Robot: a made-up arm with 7 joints.
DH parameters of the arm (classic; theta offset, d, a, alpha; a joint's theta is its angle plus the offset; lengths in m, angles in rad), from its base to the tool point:
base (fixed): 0 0.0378 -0.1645 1.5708
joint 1: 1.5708 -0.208 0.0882 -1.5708
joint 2: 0 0.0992 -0.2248 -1.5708
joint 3: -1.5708 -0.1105 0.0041 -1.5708
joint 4: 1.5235 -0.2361 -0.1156 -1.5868
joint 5: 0 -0.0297 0.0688 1.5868
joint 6: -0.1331 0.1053 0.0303 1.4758
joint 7: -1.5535 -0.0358 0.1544 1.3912
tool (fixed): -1.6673 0.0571 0 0
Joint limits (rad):
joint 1: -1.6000..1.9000
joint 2: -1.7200..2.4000
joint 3: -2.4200..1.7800
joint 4: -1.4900..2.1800
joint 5: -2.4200..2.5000
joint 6: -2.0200..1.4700
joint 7: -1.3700..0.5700
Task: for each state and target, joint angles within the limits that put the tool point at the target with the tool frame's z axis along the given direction. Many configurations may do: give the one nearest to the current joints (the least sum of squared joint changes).
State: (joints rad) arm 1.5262 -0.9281 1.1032 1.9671 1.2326 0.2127 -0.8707
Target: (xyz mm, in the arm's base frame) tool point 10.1 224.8 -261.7 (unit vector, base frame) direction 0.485 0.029 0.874
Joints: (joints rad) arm 1.4918 -0.7442 1.1644 1.7468 1.3089 0.5453 -0.9187
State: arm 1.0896 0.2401 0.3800 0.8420 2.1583 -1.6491 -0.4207
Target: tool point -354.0 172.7 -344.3 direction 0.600 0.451 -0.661
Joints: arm 0.8327 0.4024 1.1060 0.8723 2.5000 -1.9227 -0.1946
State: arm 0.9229 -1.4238 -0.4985 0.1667 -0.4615 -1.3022 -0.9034
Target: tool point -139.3 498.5 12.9 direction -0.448 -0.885 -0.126
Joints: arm 1.1733 -1.1788 -0.4158 0.5013 0.2599 -0.7446 -1.3700
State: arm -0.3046 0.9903 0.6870 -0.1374 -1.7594 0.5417 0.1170
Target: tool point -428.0 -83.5 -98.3 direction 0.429 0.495 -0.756
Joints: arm 0.1218 1.2935 0.9767 -0.5099 -0.7697 1.0448 -0.9971
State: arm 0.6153 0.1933 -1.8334 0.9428 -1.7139 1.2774 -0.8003
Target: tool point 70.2 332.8 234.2 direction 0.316 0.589 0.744
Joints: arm 1.1583 -0.5078 -2.1009 0.5249 -2.1343 1.2052 -1.2688
